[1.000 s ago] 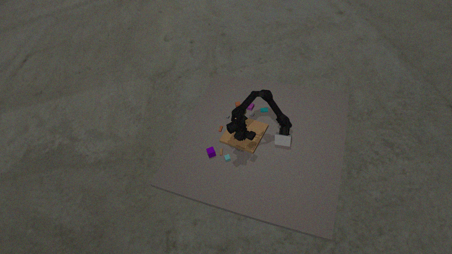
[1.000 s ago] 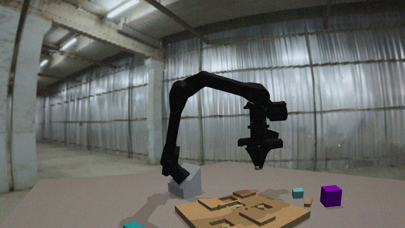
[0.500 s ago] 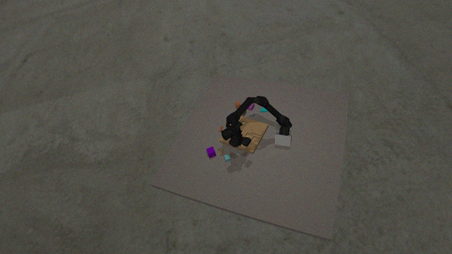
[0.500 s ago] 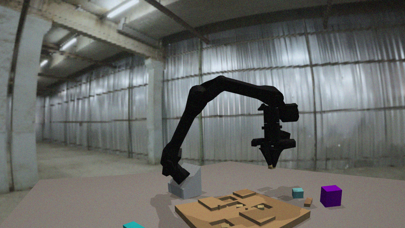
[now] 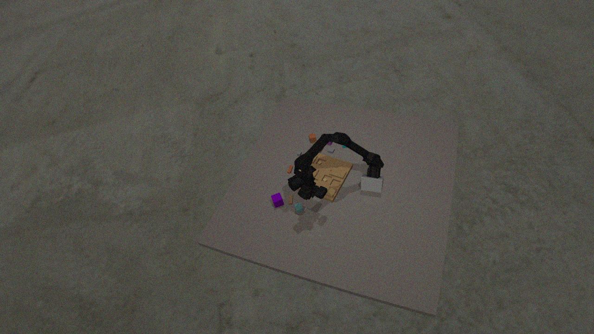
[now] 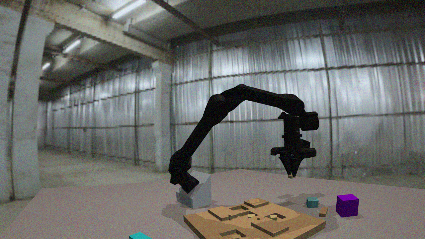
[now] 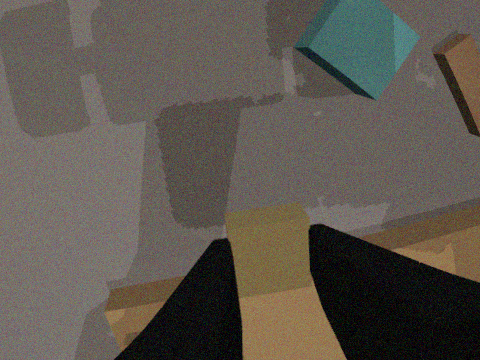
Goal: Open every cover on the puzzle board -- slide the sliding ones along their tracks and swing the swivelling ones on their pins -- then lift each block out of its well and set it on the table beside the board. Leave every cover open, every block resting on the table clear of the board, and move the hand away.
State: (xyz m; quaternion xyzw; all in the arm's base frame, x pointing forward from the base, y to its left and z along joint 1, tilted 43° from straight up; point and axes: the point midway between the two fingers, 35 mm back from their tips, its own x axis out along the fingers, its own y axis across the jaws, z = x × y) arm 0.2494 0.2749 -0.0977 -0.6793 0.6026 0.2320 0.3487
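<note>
Now: gripper tip 100 mm above the light blue block, 70 mm short of it and 40 mm to the right of it. The rest, counted from my gripper tip: brown block: 420 mm to the right, 160 mm ahead, 80 mm below; purple cube: 200 mm ahead, 80 mm below, 50 mm to the left; orange piece: 140 mm ahead, 100 mm below.
</note>
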